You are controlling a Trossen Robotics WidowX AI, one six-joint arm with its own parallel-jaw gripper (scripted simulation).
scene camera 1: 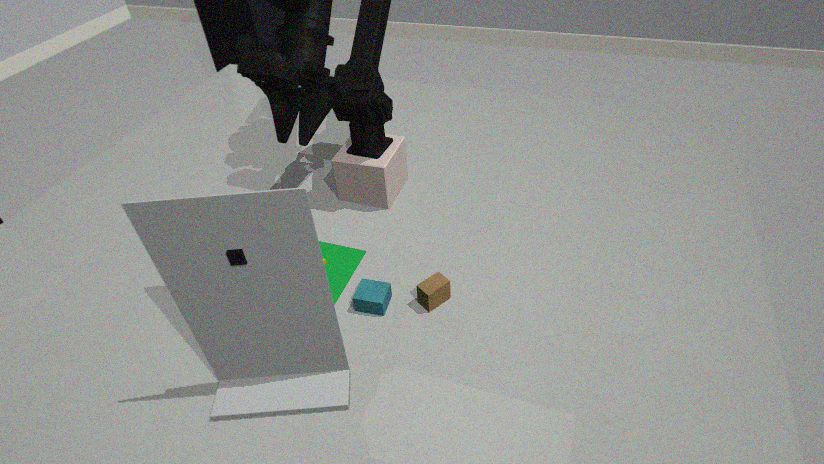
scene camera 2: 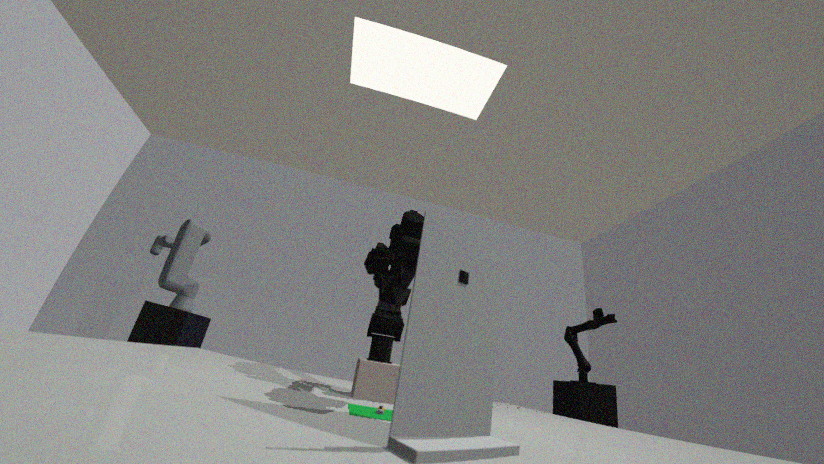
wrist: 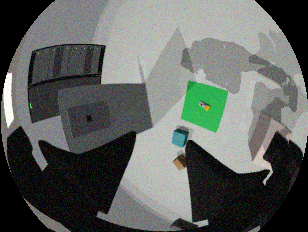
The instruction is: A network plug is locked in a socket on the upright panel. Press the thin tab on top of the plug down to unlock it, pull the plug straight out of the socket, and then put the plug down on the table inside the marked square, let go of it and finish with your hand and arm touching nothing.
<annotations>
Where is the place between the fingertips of the gripper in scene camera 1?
At 293, 144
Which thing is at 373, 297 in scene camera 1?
A teal block.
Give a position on a grey upright panel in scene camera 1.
245, 270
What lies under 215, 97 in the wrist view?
A green marked square.
</annotations>
